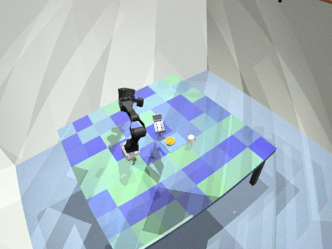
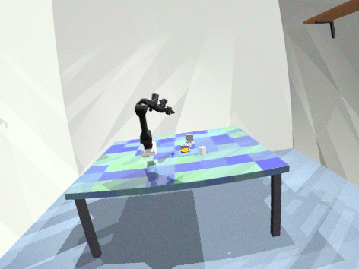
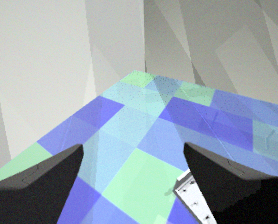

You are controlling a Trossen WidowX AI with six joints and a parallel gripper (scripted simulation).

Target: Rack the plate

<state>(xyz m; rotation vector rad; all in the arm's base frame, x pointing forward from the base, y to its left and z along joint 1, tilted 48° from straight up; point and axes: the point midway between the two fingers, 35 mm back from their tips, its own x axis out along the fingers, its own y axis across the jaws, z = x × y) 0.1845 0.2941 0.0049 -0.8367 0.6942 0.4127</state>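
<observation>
My gripper tip is now 70 mm short of the yellow plate, 290 mm to the left of it and 270 mm above it. From my gripper tip the other things lie so: small blue object: 20 mm behind, 320 mm to the right, 280 mm below; then small white cup: 200 mm ahead, 380 mm to the right, 260 mm below; then dish rack: 100 mm ahead, 110 mm to the right, 260 mm below.
</observation>
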